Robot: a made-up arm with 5 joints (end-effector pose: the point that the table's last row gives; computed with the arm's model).
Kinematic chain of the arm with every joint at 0, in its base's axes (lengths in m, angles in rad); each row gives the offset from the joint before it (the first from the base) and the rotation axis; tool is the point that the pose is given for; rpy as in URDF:
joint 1: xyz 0.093 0 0.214 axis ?
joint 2: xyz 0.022 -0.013 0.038 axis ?
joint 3: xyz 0.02 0 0.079 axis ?
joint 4: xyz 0.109 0 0.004 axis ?
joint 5: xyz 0.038 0.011 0 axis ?
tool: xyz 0 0 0 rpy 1.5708 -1.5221 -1.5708
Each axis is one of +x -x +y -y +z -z.
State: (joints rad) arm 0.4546 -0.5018 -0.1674 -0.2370 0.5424
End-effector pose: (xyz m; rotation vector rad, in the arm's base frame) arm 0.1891 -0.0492 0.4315 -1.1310 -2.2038 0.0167
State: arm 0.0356 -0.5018 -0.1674 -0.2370 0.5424
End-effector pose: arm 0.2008 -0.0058 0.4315 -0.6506 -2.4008 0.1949
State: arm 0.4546 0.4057 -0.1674 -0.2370 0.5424
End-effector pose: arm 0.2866 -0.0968 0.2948 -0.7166 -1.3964 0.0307
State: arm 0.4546 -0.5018 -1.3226 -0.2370 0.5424
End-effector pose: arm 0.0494 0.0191 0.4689 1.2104 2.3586 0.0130
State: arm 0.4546 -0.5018 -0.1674 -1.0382 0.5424
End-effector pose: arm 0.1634 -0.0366 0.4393 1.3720 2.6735 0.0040
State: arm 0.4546 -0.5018 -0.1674 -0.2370 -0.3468
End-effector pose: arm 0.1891 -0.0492 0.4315 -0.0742 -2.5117 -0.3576
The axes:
joint 1: -z
joint 2: +y
joint 3: +y
joint 4: +y
joint 5: -x

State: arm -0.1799 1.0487 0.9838 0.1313 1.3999
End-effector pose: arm 0.1270 0.0042 0.1432 0.3612 0.5446 1.4822
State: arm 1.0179 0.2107 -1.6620 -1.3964 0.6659
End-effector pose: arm 0.1074 -0.0272 0.4448 1.3670 1.2818 -0.2768
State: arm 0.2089 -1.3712 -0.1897 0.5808 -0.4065
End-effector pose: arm 0.0601 0.0049 0.4279 0.3159 -2.5520 -0.2550
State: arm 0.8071 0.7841 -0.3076 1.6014 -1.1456
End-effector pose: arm 0.2106 -0.1258 0.2142 -0.1156 0.5895 -1.9518
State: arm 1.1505 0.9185 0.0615 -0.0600 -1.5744
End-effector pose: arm 0.1662 -0.1688 0.1655 0.2123 -0.8815 -2.6419
